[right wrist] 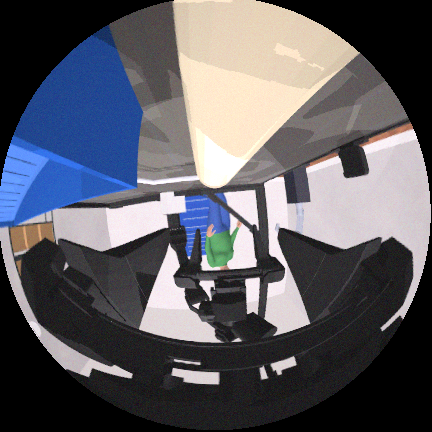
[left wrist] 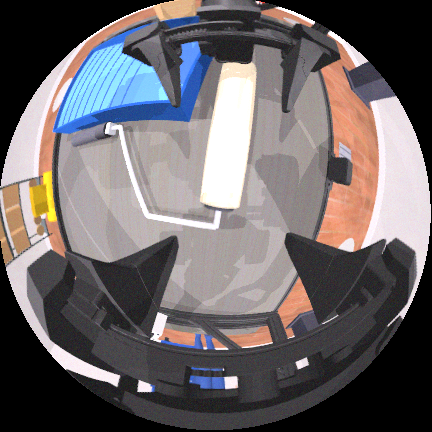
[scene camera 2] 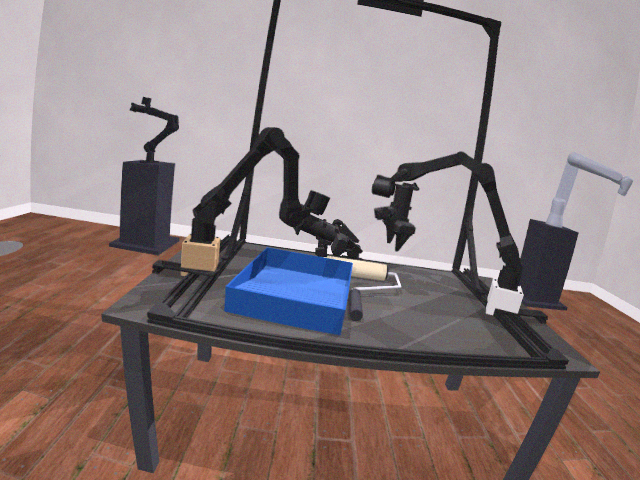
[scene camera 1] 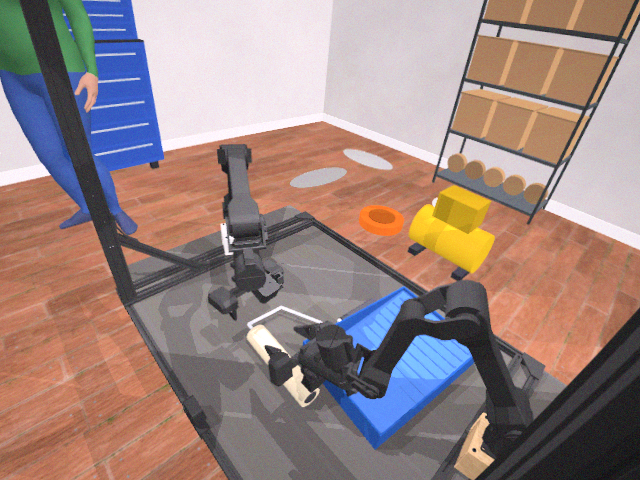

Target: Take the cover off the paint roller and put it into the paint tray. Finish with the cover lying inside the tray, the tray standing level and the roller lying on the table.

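Places are measured from the left arm's base along level axes (x left, y ahead, z down), in millimetres.
Where they show: left gripper, fingertip midpoint: (right wrist: 225,226) (left wrist: 233,240) (scene camera 2: 392,247) (scene camera 1: 249,309); right gripper, fingertip midpoint: (right wrist: 225,234) (left wrist: 230,103) (scene camera 2: 360,246) (scene camera 1: 280,337); left arm's base, link origin: (right wrist: 172,212) (scene camera 2: 507,286); right arm's base, link origin: (scene camera 2: 201,240) (scene camera 1: 500,446).
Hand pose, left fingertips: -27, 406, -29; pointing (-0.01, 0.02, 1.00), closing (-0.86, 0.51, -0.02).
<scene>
Each offset is from my left fingertips to the centre of the thing, as dx, dy, dz. "pt": to the spot under its first point. Level surfaces: height alone.
The cream cover @(+53, +112, +89) (scene camera 1: 258,338) (scene camera 2: 373,270) (left wrist: 227,155) (right wrist: 235,90) sits on the paint roller, which lies on the table. The roller's white wire (scene camera 1: 299,313) (scene camera 2: 379,287) (left wrist: 182,221) bends round to its dark handle @(pt +355, -7, +83) (scene camera 2: 356,304) (left wrist: 90,136). The blue paint tray @(+336, +171, +83) (scene camera 1: 379,436) (scene camera 2: 289,313) (right wrist: 75,95) stands level beside the cover. My right gripper (scene camera 1: 280,337) (scene camera 2: 357,247) (right wrist: 225,234) is open and empty, low over the cover's half away from the wire; the arm hides part of it. My left gripper (scene camera 1: 250,309) (scene camera 2: 394,245) (left wrist: 233,240) is open and empty, high above the table beyond the cover's wire end.
The tray's near side is close to the cover and the roller's handle. The right forearm hangs over the tray in scene camera 1. Black rails (scene camera 2: 320,348) edge the table @(dz +116) (scene camera 2: 413,320), and upright frame posts (scene camera 2: 485,98) stand at its far side.
</scene>
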